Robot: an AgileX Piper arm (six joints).
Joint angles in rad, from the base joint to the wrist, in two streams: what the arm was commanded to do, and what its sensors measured. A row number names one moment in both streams.
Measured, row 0: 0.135 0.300 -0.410 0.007 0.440 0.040
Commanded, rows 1 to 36: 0.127 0.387 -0.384 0.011 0.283 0.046; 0.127 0.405 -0.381 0.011 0.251 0.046; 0.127 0.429 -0.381 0.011 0.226 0.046; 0.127 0.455 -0.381 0.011 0.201 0.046; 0.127 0.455 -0.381 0.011 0.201 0.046; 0.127 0.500 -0.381 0.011 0.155 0.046; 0.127 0.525 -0.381 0.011 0.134 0.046; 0.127 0.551 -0.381 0.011 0.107 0.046; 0.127 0.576 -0.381 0.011 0.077 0.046; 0.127 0.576 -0.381 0.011 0.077 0.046; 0.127 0.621 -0.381 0.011 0.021 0.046; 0.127 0.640 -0.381 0.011 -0.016 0.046; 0.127 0.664 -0.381 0.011 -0.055 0.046; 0.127 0.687 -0.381 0.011 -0.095 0.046; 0.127 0.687 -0.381 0.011 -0.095 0.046; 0.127 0.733 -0.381 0.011 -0.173 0.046; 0.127 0.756 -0.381 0.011 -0.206 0.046; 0.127 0.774 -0.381 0.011 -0.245 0.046; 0.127 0.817 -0.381 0.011 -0.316 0.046; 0.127 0.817 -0.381 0.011 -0.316 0.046; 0.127 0.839 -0.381 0.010 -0.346 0.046; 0.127 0.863 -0.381 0.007 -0.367 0.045; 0.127 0.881 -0.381 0.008 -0.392 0.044; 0.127 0.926 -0.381 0.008 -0.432 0.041; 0.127 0.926 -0.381 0.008 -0.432 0.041; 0.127 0.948 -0.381 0.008 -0.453 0.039; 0.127 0.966 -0.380 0.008 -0.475 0.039; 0.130 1.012 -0.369 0.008 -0.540 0.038; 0.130 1.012 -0.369 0.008 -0.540 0.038; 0.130 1.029 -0.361 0.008 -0.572 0.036; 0.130 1.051 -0.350 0.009 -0.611 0.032; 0.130 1.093 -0.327 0.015 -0.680 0.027; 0.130 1.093 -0.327 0.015 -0.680 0.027; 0.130 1.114 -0.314 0.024 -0.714 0.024; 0.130 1.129 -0.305 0.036 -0.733 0.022; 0.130 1.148 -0.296 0.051 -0.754 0.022
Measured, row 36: 0.135 1.107 -0.318 0.025 -0.670 0.032
